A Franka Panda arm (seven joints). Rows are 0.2 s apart.
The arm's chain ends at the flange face. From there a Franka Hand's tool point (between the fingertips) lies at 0.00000 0.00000 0.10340 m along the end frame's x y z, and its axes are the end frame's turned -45 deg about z.
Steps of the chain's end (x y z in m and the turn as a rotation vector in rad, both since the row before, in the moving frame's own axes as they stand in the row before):
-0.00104 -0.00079 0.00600 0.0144 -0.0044 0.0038
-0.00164 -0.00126 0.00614 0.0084 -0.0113 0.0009
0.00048 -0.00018 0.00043 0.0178 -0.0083 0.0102
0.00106 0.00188 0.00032 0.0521 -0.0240 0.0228
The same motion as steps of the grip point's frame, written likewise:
0.00056 -0.00267 0.00599 0.0133 0.0071 0.0038
-0.00048 -0.00349 0.00613 0.0139 -0.0021 0.0009
0.00117 -0.00169 0.00041 0.0185 0.0067 0.0102
0.00154 -0.00346 0.00015 0.0538 0.0199 0.0228

